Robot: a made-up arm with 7 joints. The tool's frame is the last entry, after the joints. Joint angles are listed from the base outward.
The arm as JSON. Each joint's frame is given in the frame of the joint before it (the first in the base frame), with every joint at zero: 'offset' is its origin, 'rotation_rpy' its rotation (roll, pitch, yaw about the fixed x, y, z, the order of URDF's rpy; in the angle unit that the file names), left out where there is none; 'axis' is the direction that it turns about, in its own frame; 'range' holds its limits. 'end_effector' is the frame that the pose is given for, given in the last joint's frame.
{
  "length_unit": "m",
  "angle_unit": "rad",
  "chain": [
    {
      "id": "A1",
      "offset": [
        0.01,
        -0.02,
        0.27
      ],
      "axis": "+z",
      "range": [
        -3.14,
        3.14
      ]
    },
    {
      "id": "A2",
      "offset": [
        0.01,
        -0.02,
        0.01
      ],
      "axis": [
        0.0,
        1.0,
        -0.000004
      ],
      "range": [
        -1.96,
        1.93
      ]
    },
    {
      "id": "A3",
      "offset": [
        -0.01,
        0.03,
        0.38
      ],
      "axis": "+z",
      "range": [
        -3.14,
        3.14
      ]
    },
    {
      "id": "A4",
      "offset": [
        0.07,
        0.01,
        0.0
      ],
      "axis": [
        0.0,
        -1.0,
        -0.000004
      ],
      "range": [
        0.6,
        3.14
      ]
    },
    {
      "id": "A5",
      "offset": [
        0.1,
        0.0,
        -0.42
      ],
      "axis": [
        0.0,
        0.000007,
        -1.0
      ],
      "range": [
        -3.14,
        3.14
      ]
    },
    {
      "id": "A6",
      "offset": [
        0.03,
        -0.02,
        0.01
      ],
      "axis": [
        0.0,
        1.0,
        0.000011
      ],
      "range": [
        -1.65,
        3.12
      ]
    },
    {
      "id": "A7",
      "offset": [
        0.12,
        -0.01,
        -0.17
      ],
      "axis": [
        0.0,
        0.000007,
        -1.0
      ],
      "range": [
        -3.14,
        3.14
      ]
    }
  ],
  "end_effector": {
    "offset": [
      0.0,
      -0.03,
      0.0
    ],
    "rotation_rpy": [
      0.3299,
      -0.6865,
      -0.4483
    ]
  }
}
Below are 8 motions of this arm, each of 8 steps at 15 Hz.
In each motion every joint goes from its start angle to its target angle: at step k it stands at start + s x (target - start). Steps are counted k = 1, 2, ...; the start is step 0. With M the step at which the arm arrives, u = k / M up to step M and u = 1 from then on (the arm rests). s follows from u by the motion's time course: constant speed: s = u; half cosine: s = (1 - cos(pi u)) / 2; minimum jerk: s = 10 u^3 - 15 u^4 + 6 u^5.
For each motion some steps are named. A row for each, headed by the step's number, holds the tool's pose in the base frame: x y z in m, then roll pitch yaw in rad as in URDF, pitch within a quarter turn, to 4 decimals.
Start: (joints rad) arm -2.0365 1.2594 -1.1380 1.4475 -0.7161 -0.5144 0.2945
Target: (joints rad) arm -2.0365 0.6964 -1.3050 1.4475 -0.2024 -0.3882 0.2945
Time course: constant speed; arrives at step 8
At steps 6, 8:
6: -0.7787 -0.3007 0.5502 -2.2211 -0.9336 -0.4115
8: -0.7584 -0.2156 0.6596 -2.6310 -0.8910 -0.1787

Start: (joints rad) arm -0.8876 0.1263 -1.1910 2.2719 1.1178 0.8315 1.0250
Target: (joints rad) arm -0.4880 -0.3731 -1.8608 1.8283 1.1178 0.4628 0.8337
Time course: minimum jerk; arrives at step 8
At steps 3, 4, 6, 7, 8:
3: -0.2874 -0.4615 1.0333 1.5363 0.6613 2.4642
4: -0.4097 -0.4109 0.9851 1.4603 0.7693 2.2856
6: -0.6062 -0.3463 0.8162 1.1277 0.8615 1.8302
7: -0.6418 -0.3364 0.7658 1.0330 0.8529 1.7177
8: -0.6479 -0.3347 0.7560 1.0156 0.8500 1.6973

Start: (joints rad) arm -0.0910 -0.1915 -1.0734 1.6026 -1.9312 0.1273 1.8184
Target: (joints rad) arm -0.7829 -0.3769 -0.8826 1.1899 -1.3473 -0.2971 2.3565
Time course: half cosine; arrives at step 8
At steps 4, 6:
4: 0.1471 -0.5773 0.7832 2.1914 -0.3340 2.6671
6: 0.0612 -0.5608 0.7686 1.8949 0.0059 2.7063

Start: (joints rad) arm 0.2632 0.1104 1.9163 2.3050 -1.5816 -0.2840 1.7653
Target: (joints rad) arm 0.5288 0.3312 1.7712 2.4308 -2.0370 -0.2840 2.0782
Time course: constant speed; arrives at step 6
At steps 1, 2, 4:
1: -0.2479 0.2430 1.1495 3.1116 -0.0288 -0.2835
2: -0.2253 0.2514 1.1506 3.1022 -0.0082 -0.2838
4: -0.1820 0.2776 1.1476 3.0734 0.0291 -0.2882

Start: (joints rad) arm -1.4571 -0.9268 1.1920 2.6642 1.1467 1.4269 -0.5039
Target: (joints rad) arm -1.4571 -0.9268 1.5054 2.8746 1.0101 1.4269 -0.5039
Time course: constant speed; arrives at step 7
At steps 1, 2, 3, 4, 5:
1: 0.2687 0.7130 0.8195 -1.2550 -1.2193 2.4566
2: 0.2535 0.7267 0.8100 -1.2087 -1.2112 2.4503
3: 0.2373 0.7393 0.8012 -1.1682 -1.2038 2.4502
4: 0.2203 0.7507 0.7932 -1.1331 -1.1973 2.4555
5: 0.2026 0.7609 0.7861 -1.1028 -1.1917 2.4660

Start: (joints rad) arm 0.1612 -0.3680 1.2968 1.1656 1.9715 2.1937 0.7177
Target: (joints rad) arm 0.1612 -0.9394 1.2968 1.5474 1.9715 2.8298 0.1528
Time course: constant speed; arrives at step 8
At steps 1, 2, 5, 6, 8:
1: -0.2652 0.4485 0.5757 0.8385 0.9379 0.8484
2: -0.2957 0.4301 0.5777 0.9118 0.8306 0.9993
5: -0.3832 0.3689 0.5584 0.9580 0.5573 1.3628
6: -0.4092 0.3473 0.5443 0.9402 0.4936 1.4766
8: -0.4544 0.3041 0.5067 0.8801 0.4207 1.7057

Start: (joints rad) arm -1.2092 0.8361 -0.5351 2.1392 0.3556 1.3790 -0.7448
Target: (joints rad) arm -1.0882 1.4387 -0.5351 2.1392 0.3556 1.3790 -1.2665
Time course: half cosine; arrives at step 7
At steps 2, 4, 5, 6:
2: 0.0654 -0.9045 0.2814 0.2751 -0.5702 -1.2019
4: 0.1046 -0.8799 0.0697 0.3558 -0.3125 -0.9696
5: 0.1142 -0.8504 -0.0276 0.4263 -0.1991 -0.8682
6: 0.1170 -0.8238 -0.0926 0.4856 -0.1255 -0.7987

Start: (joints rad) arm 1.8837 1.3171 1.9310 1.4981 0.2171 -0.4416 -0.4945
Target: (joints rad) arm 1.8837 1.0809 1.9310 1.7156 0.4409 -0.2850 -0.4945
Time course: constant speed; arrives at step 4
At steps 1, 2, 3, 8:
1: -0.7460 0.3742 0.6001 2.1449 0.2318 0.9381
2: -0.7416 0.3763 0.6301 2.1517 0.2395 0.9473
3: -0.7358 0.3762 0.6615 2.1619 0.2504 0.9591
8: -0.7284 0.3737 0.6944 2.1758 0.2642 0.9740

